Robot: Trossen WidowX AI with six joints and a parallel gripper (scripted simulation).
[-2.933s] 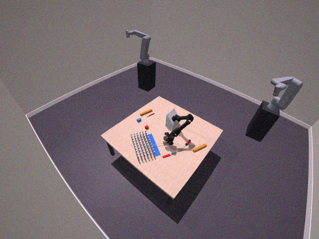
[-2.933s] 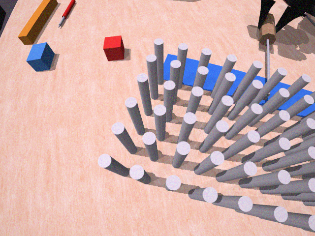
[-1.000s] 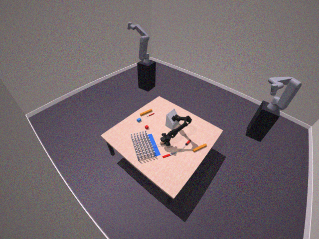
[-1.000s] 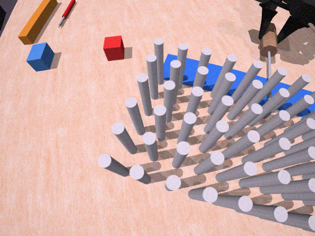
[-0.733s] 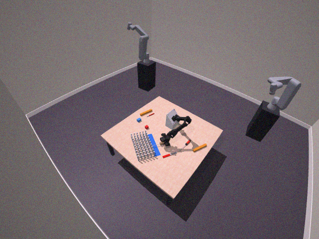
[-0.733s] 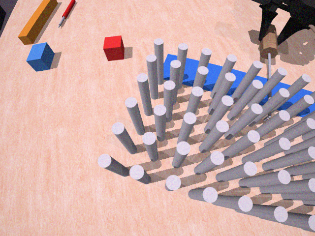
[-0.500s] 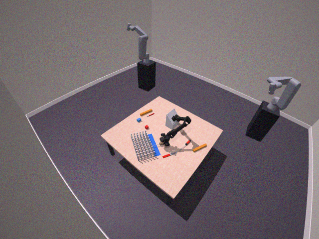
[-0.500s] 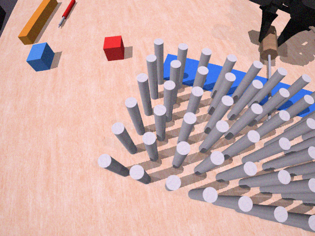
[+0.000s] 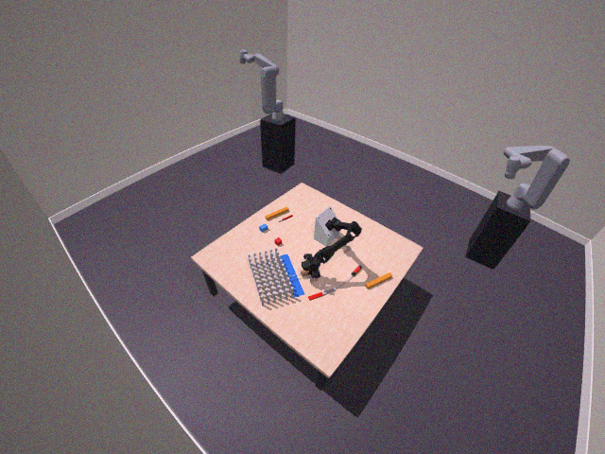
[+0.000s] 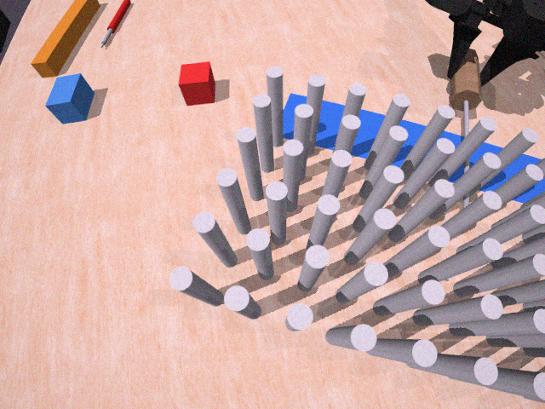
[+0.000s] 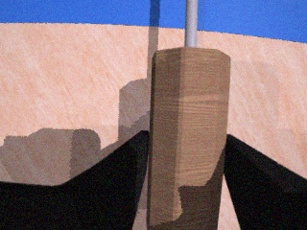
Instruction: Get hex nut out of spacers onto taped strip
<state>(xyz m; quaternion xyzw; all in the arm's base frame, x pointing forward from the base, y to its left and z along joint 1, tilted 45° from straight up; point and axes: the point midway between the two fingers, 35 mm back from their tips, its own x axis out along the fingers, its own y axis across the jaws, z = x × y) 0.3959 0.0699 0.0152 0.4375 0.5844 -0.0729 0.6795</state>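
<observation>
My gripper tip is now 60 mm short of the blue taped strip, 100 mm to the left of it and 30 mm above it. Round my gripper tip: long tool 80 mm ahead, 60 mm to the right; hex nut 210 mm ahead, 160 mm to the right, 30 mm below; red cube 130 mm behind, 340 mm to the right, 10 mm below.
</observation>
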